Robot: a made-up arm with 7 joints.
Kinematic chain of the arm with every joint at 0, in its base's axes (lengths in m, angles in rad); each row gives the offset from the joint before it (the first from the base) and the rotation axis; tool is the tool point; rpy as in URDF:
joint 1: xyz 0 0 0.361 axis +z
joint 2: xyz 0 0 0 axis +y
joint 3: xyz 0 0 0.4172 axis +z
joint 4: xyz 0.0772 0 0 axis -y
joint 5: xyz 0.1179 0 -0.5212 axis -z
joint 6: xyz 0 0 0 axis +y
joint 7: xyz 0.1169 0 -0.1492 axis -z
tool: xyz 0 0 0 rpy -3.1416 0 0
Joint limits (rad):
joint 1: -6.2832..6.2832
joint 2: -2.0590..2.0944
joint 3: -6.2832..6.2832
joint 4: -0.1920..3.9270
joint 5: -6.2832..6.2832
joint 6: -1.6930..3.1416
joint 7: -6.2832..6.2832
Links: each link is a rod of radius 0.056 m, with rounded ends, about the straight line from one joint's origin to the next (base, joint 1, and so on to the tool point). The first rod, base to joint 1, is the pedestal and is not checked.
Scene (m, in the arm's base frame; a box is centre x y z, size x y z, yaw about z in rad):
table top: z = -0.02
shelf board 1: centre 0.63 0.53 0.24 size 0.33 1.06 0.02 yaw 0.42
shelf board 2: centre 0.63 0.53 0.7 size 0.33 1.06 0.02 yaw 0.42
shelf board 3: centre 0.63 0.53 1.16 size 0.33 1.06 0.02 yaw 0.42
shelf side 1: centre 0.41 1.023 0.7 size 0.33 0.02 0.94 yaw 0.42
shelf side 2: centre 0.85 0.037 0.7 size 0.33 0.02 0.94 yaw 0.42
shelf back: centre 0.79 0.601 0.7 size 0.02 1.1 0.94 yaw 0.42
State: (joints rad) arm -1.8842 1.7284 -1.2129 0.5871 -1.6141 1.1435 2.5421
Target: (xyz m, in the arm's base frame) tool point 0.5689 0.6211 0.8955
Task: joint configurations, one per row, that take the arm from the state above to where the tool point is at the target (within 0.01 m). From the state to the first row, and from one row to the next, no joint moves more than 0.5 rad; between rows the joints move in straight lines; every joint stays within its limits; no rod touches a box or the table.
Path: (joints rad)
1: -1.5240 1.2550 -1.1316 0.6535 -1.5924 0.9109 2.6811
2: -1.1639 0.7816 -1.0503 0.7199 -1.5707 0.6783 2.8201
3: -0.8037 0.3081 -0.9691 0.7864 -1.5490 0.4458 2.9592
4: -0.4435 -0.1653 -0.8878 0.8528 -1.5273 0.2132 3.0982
5: -0.0834 -0.6387 -0.8065 0.9192 -1.5056 -0.0194 3.2372
6: 0.2768 -1.1122 -0.7252 0.9856 -1.4839 -0.2520 3.3762
7: 0.6370 -1.5856 -0.6439 1.0521 -1.4623 -0.4846 3.5153
8: 0.9971 -2.0590 -0.5627 1.1185 -1.4406 -0.7172 3.6543
9: 0.8363 -1.7140 -0.2884 1.0983 -1.4764 -0.3438 3.3762
10: 0.6755 -1.3691 -0.0141 1.0781 -1.5122 0.0296 3.0982
11: 0.5146 -1.0241 0.2602 1.0579 -1.5480 0.4029 2.8201
12: 0.3538 -0.6791 0.5345 1.0377 -1.5839 0.7763 2.5421
13: 0.2672 -0.2500 0.6348 1.3833 -1.6007 0.7247 2.5421
14: 0.1805 0.1791 0.7351 1.7288 -1.6174 0.6731 2.5421

